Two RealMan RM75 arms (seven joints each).
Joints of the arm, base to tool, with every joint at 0 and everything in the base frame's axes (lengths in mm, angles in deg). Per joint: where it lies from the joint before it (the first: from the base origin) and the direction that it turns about. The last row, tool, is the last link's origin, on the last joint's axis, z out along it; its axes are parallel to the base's.
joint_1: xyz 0 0 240.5 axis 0 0 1
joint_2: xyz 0 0 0 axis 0 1 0
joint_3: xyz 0 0 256 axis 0 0 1
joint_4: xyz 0 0 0 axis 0 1 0
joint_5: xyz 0 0 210 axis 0 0 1
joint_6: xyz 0 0 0 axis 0 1 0
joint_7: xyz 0 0 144 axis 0 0 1
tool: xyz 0 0 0
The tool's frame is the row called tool.
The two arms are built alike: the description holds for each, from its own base.
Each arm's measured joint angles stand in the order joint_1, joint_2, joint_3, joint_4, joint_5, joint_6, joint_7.
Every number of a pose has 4 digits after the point. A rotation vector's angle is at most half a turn.
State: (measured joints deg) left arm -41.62 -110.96 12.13 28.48 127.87 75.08 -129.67; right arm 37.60 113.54 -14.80 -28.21 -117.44 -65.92 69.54
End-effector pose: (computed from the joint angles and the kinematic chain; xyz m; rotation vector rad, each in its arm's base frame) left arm -0.2865 0.4102 0.0741 -1.9074 -1.7561 -0.9644; right arm 0.3116 0.4061 0.0702 -2.1351 0.6613 0.5626
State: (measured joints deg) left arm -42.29 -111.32 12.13 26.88 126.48 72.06 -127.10; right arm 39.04 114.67 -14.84 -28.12 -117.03 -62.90 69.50
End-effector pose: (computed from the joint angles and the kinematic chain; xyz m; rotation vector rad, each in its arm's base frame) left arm -0.2846 0.4165 0.0686 -1.8936 -1.7173 -0.9746; right arm 0.3046 0.4150 0.0631 -2.1131 0.6675 0.5567
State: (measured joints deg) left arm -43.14 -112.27 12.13 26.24 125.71 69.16 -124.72; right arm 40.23 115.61 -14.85 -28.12 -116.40 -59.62 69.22
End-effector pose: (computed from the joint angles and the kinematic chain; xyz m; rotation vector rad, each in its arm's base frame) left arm -0.2808 0.4226 0.0610 -1.8872 -1.6762 -0.9710; right arm 0.3000 0.4231 0.0588 -2.0816 0.6729 0.5432
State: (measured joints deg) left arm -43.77 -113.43 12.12 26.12 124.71 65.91 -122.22; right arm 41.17 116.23 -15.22 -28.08 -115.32 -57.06 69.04
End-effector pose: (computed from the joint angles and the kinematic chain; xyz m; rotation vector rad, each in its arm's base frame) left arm -0.2787 0.4281 0.0547 -1.8689 -1.6304 -0.9648; right arm 0.2955 0.4298 0.0564 -2.0550 0.6760 0.5385
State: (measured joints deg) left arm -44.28 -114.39 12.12 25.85 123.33 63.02 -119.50; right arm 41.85 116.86 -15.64 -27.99 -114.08 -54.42 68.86
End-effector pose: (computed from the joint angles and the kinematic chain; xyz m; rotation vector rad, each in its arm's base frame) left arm -0.2768 0.4329 0.0497 -1.8518 -1.5849 -0.9626; right arm 0.2928 0.4351 0.0540 -2.0250 0.6860 0.5326
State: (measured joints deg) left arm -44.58 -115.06 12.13 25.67 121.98 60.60 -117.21; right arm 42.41 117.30 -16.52 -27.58 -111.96 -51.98 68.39
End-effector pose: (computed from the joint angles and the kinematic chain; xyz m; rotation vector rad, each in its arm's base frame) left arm -0.2763 0.4366 0.0471 -1.8316 -1.5477 -0.9600; right arm 0.2898 0.4401 0.0518 -1.9954 0.6944 0.5350
